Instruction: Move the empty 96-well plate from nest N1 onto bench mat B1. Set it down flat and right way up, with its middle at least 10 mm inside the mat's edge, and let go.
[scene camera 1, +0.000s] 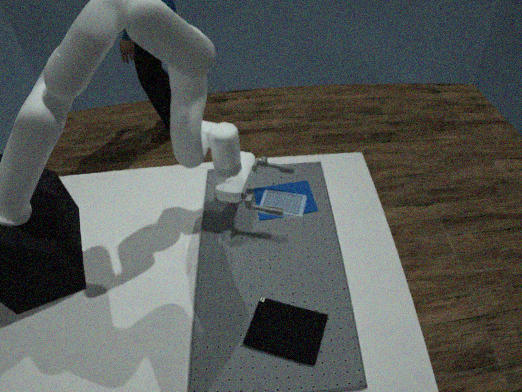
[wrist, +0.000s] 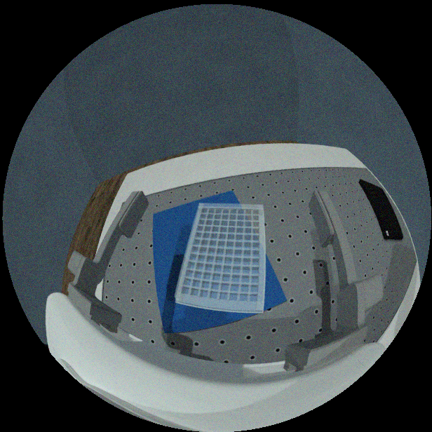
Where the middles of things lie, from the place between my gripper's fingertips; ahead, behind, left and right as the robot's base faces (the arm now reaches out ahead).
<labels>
The 96-well plate (scene camera 1: 293, 205) is 20 mm behind my hand and 60 mm below it. The rest, counted from my hand: blue bench mat B1 (scene camera 1: 302, 187): 10 mm behind, 30 mm to the left, 70 mm below; black nest N1 (scene camera 1: 285, 330): 20 mm ahead, 370 mm to the right, 70 mm below.
</labels>
